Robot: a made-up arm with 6 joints.
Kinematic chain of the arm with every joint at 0, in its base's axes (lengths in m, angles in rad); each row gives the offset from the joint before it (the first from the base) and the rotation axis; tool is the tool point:
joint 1: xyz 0 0 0.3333 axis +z
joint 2: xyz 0 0 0 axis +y
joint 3: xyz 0 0 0.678 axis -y
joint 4: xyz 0 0 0 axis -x
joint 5: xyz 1.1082 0 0 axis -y
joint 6: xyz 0 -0.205 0 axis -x
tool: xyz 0 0 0
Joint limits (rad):
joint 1: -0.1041..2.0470
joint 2: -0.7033..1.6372
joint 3: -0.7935..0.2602
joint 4: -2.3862..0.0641
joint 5: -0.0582..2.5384
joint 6: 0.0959..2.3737
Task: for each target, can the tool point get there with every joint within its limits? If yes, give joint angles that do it. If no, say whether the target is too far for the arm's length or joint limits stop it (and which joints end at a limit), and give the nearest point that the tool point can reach.
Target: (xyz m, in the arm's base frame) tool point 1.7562 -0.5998 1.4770
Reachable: no: too far | nearest point 1.1946 -0.3305 1.1062 | short by 0.725 m
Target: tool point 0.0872 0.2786 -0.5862
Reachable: yes | joints 1.5440 1.3668 -0.3829 -1.1716 1.4808 1.6768
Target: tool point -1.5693 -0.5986 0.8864
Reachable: no: joint limits stop it (at a limit: joint 1, joint 2, joint 4) | nearest point -0.4429 0.5330 0.9145 | short by 1.597 m
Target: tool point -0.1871 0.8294 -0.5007
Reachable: yes | joints 1.7689 1.1619 -0.0232 -1.6695 0.2083 0.7484
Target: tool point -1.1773 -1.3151 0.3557
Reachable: no: joint limits stop it (at a limit: joint 2, joint 3) | nearest point -0.1981 -0.2213 -0.2795 | short by 1.600 m
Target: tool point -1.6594 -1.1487 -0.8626
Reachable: no: too far | nearest point -0.2347 -0.1647 -0.3732 | short by 1.799 m
